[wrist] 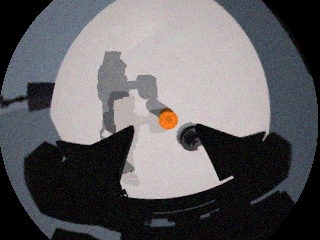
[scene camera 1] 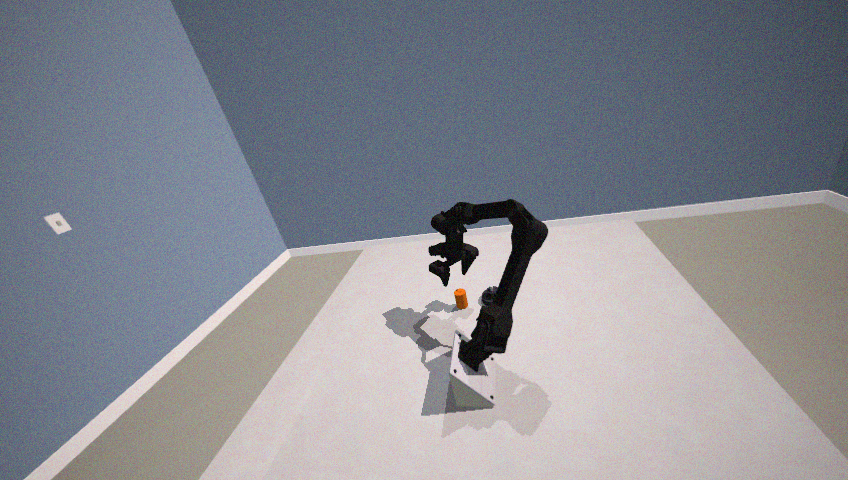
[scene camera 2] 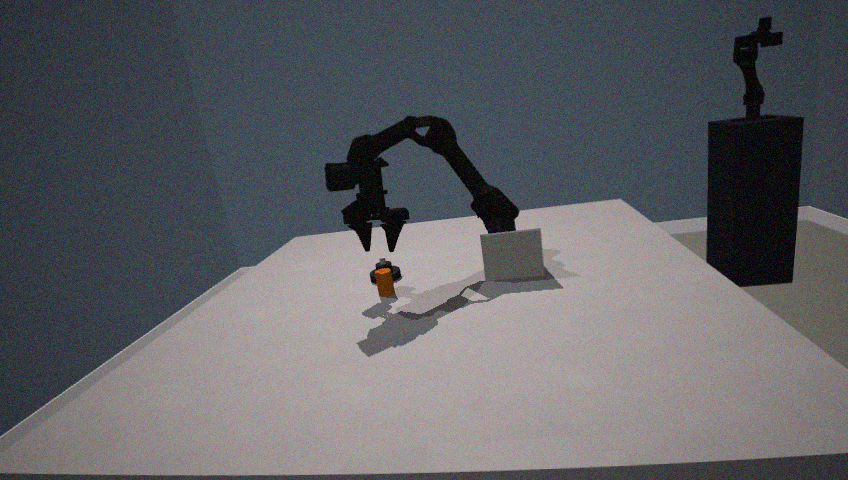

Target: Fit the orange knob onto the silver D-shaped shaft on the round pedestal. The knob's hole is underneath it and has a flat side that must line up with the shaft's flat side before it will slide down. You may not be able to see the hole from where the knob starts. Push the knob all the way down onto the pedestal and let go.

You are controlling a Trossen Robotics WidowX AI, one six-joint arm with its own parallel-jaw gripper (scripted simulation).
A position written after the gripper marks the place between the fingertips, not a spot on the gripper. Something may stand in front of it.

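Gripper open and holding nothing; visible at (scene camera 2: 379, 251), (scene camera 1: 454, 280) and (wrist: 166, 127).
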